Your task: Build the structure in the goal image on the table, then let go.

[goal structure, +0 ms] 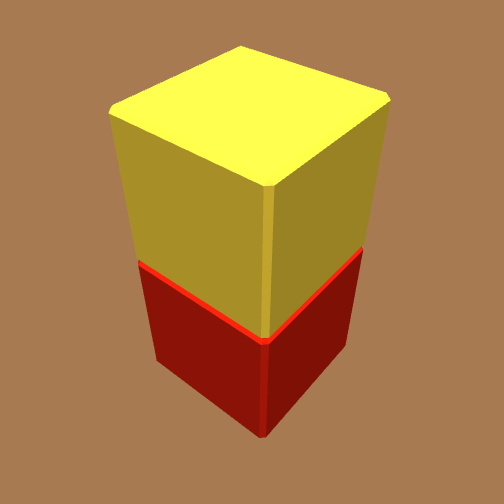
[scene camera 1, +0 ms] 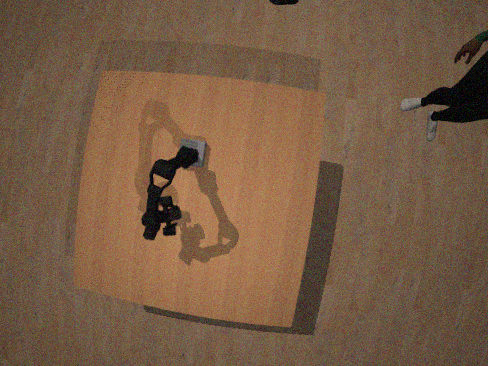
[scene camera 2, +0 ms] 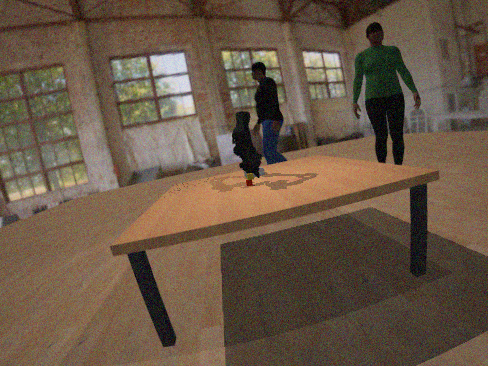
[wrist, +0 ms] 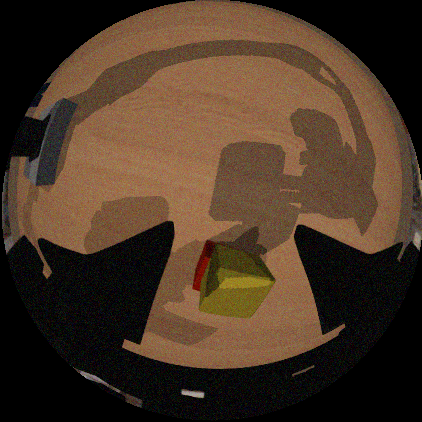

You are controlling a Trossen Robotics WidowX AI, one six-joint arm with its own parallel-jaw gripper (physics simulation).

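Pixels of known places: gripper, fingertip midpoint: [scene camera 2: 255,177] [wrist: 238,230]; arm's base, origin of the base link: [scene camera 1: 191,156] [wrist: 37,138].
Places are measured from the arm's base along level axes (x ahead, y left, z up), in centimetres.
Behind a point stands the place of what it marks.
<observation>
A red block [scene camera 2: 249,183] {x 29.7, y -14.2, z -2.9 cm} [wrist: 201,270] {x 26.7, y -13.0, z -1.0 cm} stands on the table [scene camera 2: 175,220] {x 59.8, y -56.3, z -4.3 cm}. A yellow block [scene camera 2: 249,176] {x 30.2, y -13.6, z 1.0 cm} [wrist: 232,295] {x 28.4, y -12.4, z 2.3 cm} rests on top of it; in the wrist view it covers most of the red one, and several of its faces show, partly in shadow. Whether it sits quite level is too small to tell. My gripper [wrist: 238,230] {x 28.8, y -9.6, z -0.6 cm} [scene camera 1: 170,216] {x 28.8, y -9.6, z -0.6 cm} is open, pointing down, with its fingers apart on either side of the yellow block. Table surface shows between each finger and the yellow block. In the first scene view both blocks are hidden under the arm.
The arm's grey base [scene camera 1: 201,151] {x -1.9, y 5.3, z -0.1 cm} [wrist: 59,142] {x 4.4, y -1.2, z -3.7 cm} stands on the table to the side of the blocks. Shadows of the arm fall across the table top. A person in green [scene camera 2: 384,75] and a person in black [scene camera 2: 268,100] stand beyond the table.
</observation>
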